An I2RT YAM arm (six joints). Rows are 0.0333 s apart.
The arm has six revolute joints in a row. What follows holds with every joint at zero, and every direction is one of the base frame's. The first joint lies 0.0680 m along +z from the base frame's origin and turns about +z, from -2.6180 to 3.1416 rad. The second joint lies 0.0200 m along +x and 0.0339 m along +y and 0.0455 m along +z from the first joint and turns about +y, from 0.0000 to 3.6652 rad. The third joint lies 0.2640 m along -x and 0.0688 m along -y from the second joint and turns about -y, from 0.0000 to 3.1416 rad. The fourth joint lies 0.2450 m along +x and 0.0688 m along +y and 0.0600 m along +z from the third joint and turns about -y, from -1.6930 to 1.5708 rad. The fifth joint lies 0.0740 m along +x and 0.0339 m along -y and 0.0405 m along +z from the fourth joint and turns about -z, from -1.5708 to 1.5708 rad. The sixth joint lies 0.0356 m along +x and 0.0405 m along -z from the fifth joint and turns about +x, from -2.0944 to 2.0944 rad. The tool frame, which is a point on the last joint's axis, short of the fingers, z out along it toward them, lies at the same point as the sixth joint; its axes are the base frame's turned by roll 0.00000, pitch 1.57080 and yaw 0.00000 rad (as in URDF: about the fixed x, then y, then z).
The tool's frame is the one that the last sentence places.
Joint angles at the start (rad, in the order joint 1, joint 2, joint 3, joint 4, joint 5, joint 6): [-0.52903 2.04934 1.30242 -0.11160 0.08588 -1.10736]
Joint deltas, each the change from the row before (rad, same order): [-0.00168 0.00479 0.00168 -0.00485 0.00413 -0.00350]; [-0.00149 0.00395 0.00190 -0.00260 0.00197 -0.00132]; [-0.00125 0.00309 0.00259 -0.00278 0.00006 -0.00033]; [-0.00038 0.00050 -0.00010 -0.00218 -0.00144 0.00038]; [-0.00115 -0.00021 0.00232 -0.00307 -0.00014 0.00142]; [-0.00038 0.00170 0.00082 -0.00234 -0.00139 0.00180]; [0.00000 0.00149 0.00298 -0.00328 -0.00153 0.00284]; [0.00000 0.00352 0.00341 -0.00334 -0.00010 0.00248]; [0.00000 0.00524 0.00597 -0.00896 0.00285 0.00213]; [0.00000 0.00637 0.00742 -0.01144 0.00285 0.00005]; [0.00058 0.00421 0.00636 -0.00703 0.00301 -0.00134]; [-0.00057 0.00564 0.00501 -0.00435 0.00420 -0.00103]
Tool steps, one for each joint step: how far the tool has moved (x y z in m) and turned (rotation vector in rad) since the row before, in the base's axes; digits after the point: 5 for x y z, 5 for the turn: [-0.00039 -0.00079 -0.00183 -0.00049 0.00987 -0.00172]; [-0.00013 -0.00076 -0.00126 0.00039 0.00530 -0.00176]; [0.00005 -0.00066 -0.00072 0.00146 0.00298 -0.00104]; [-0.00022 0.00000 -0.00039 0.00256 0.00168 0.00025]; [-0.00007 -0.00053 0.00054 0.00108 -0.00016 -0.00215]; [-0.00004 -0.00011 -0.00063 0.00346 0.00150 -0.00087]; [0.00036 -0.00015 0.00001 0.00335 -0.00020 -0.00121]; [0.00044 -0.00026 -0.00071 0.00306 0.00194 -0.00185]; [0.00046 -0.00039 -0.00106 0.00334 0.00737 -0.00344]; [0.00055 -0.00045 -0.00128 0.00341 0.01006 -0.00181]; [0.00077 -0.00029 -0.00039 -0.00019 0.00593 -0.00022]; [0.00046 -0.00074 -0.00120 -0.00081 0.00638 -0.00233]
